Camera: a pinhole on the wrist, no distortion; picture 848 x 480 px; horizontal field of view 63.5 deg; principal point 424.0 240.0 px. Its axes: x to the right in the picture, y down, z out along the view. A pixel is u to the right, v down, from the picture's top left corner.
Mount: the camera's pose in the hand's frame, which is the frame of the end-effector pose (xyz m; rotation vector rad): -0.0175 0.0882 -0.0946 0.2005 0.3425 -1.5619
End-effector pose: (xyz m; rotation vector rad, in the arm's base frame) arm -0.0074 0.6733 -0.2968 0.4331 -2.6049 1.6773
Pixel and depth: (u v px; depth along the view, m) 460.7 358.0 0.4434
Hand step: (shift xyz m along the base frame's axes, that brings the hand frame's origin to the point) -0.0308 -0.3277 -0.0399
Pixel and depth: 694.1 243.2 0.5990
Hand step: 0.1029 -0.4832 0.1409
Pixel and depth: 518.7 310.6 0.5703
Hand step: 0.0133 -0.4538 0.0001
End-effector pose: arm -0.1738 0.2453 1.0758 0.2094 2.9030 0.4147
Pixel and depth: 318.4 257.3 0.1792
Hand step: 0.0207 0.0729 -0.0624
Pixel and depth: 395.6 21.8 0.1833
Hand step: 0.0799 0.0435 -0.0598
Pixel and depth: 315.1 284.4 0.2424
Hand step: 0.0165 0.0814 -0.1268
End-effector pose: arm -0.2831 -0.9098 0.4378 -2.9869 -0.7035 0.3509
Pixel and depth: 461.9 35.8 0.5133
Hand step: -0.2493 0.0450 -0.3421
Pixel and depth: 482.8 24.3 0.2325
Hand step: -0.0943 -0.0229 -0.1041
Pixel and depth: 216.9 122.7 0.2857
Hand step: -0.0506 -0.0824 -0.2003
